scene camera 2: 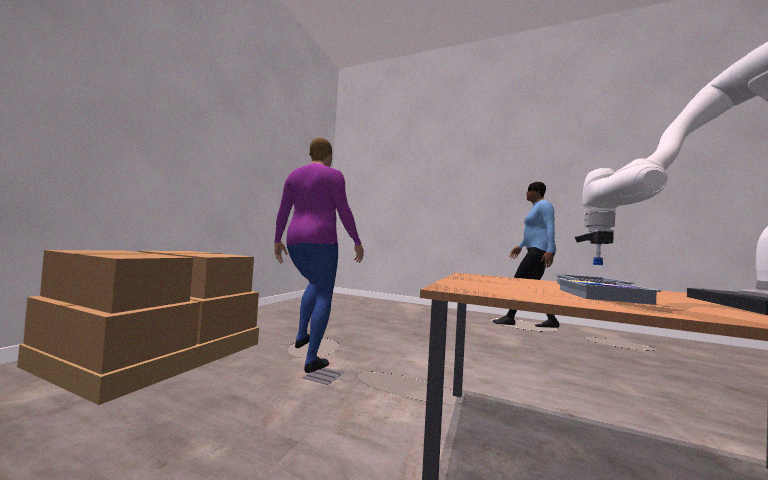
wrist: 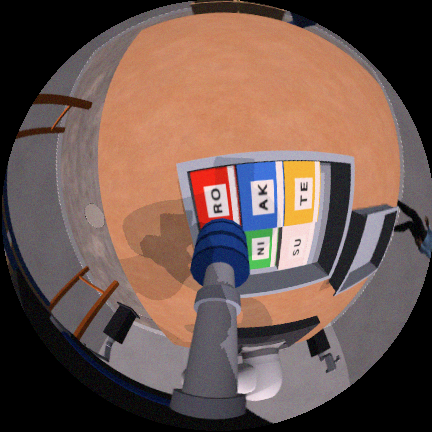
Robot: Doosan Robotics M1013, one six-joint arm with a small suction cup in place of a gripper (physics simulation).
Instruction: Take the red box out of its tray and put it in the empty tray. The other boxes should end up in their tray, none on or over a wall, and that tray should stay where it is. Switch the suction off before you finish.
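Frame: origin at the arm's base, x ahead, y left, z up, level; metres.
Where they show: hand, its tool point: (scene camera 2: 597, 264) (wrist: 221, 240); arm's base, origin of its link: (wrist: 259, 346).
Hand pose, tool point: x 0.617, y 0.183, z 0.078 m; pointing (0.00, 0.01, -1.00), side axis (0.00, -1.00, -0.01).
Each offset is from my tool point to the top centre of the thing. Level surfaces: height alone.
My gripper (scene camera 2: 598, 261) (wrist: 220, 250), a blue suction cup, points down above the filled tray @(0.042 m back, 0.084 m right, 0.071 m down) (scene camera 2: 617, 292) (wrist: 270, 154), with a gap under it and no box on it. The red box @(0.006 m ahead, 0.009 m left, 0.079 m down) (wrist: 212, 176), labelled RO, lies in that tray's upper left corner in the wrist view, its lower edge partly behind the cup. Beside it lie a blue box @(0.014 m ahead, 0.043 m right, 0.070 m down) (wrist: 255, 172) and a yellow box @(0.023 m ahead, 0.095 m right, 0.071 m down) (wrist: 299, 170). Below these are a green box @(0.063 m back, 0.055 m right, 0.086 m down) (wrist: 260, 265) and a pale box @(0.055 m back, 0.107 m right, 0.075 m down) (wrist: 297, 262). The cup hides the spot left of the green box. The empty tray @(0.091 m back, 0.402 m right, 0.071 m down) (wrist: 367, 240) stands to the right.
The trays stand on a wooden table @(0.121 m down) (scene camera 2: 504, 289) (wrist: 240, 90). A dark base plate (scene camera 2: 730, 300) (wrist: 280, 330) lies near the arm's foot. A person in purple (scene camera 2: 314, 203) and a person in light blue (scene camera 2: 538, 226) stand beyond the table. Stacked cartons (scene camera 2: 147, 283) stand at the left.
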